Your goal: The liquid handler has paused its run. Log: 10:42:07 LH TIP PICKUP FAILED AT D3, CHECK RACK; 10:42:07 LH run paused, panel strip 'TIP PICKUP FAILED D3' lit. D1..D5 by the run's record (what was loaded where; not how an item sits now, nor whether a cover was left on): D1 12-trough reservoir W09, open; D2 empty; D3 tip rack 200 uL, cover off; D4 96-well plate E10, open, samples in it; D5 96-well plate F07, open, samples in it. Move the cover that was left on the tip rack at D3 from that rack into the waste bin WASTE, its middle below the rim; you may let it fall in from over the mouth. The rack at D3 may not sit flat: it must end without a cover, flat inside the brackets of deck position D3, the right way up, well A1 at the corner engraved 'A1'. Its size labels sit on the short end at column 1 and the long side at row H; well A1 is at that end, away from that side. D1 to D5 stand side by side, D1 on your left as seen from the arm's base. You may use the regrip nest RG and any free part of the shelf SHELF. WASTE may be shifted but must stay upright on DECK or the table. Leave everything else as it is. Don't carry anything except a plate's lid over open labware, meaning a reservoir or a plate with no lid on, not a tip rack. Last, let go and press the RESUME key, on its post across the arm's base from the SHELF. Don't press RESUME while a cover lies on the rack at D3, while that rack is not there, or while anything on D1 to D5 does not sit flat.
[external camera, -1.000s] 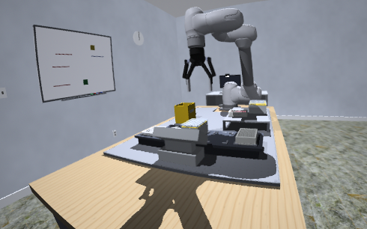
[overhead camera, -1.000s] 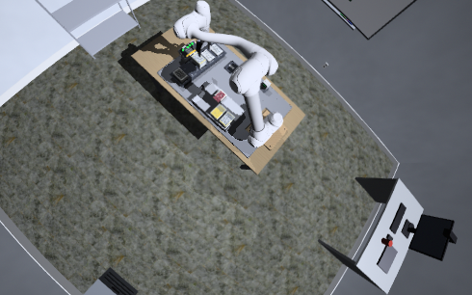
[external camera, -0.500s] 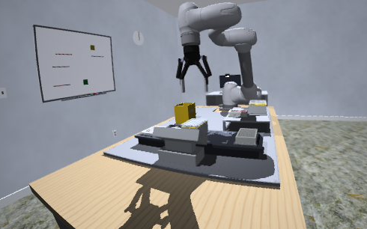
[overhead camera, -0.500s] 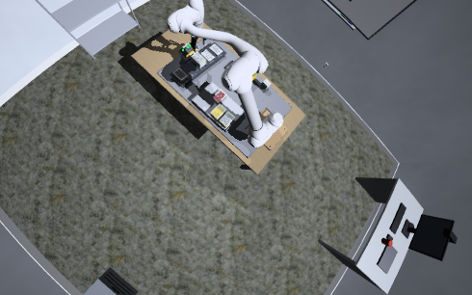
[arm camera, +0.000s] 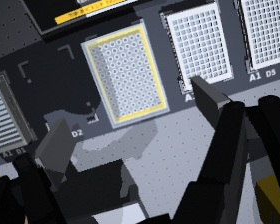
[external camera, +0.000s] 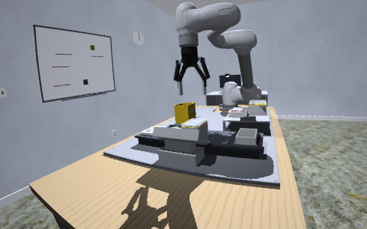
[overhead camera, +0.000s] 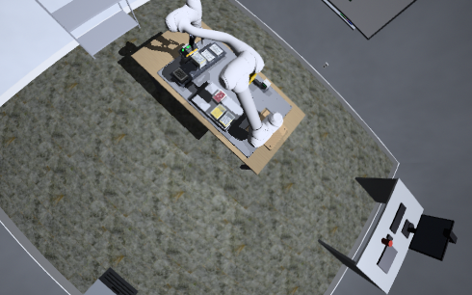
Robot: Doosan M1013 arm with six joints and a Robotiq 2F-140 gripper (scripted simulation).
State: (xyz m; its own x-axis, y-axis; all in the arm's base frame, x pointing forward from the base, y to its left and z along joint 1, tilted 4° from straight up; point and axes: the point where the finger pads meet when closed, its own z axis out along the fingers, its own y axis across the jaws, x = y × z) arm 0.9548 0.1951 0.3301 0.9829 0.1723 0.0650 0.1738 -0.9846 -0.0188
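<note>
Now: the yellow-framed tip rack 10 mm behind my hand and 170 mm below it. Round my hand: yellow waste bin 390 mm behind, 350 mm to the right, 230 mm below; then raised shelf 520 mm behind, 120 mm to the left, 210 mm below; then red-topped labware item 450 mm behind, 60 mm to the left, 200 mm below.
</note>
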